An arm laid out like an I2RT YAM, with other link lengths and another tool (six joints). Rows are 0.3 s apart.
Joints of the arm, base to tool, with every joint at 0 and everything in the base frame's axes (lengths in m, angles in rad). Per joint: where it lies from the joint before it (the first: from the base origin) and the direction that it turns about. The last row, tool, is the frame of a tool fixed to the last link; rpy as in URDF.
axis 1: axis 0 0 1 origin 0 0 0.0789
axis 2: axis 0 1 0 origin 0.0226 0.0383 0.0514
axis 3: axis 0 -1 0 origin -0.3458 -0.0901 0
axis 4: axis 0 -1 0 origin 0.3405 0.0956 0.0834
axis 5: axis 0 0 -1 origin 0.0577 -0.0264 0.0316
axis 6: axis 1 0 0 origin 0.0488 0 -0.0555
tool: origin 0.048 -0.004 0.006 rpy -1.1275 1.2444 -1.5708
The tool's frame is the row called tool.
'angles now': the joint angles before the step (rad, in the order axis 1, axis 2, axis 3, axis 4, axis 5, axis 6). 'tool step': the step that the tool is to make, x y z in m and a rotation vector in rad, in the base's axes. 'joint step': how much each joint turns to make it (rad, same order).
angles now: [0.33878, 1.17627, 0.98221, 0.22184, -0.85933, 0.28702]
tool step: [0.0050, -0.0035, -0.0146, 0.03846, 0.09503, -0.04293]
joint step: [-0.00530, -0.00073, -0.03971, 0.03623, 0.03944, 0.09978]
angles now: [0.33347, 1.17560, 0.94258, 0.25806, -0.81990, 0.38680]
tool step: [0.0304, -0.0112, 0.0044, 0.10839, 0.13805, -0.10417]
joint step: [-0.03730, 0.05130, 0.03191, 0.06360, 0.07404, 0.20100]
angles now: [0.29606, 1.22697, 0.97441, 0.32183, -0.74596, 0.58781]
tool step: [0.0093, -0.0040, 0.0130, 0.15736, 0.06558, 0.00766]
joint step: [-0.01543, 0.01743, -0.00084, 0.15862, 0.00073, 0.23309]
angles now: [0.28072, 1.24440, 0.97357, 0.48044, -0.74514, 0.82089]
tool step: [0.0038, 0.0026, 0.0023, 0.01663, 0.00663, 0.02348]
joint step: [0.00010, 0.01713, 0.01227, 0.02423, -0.01895, 0.03085]
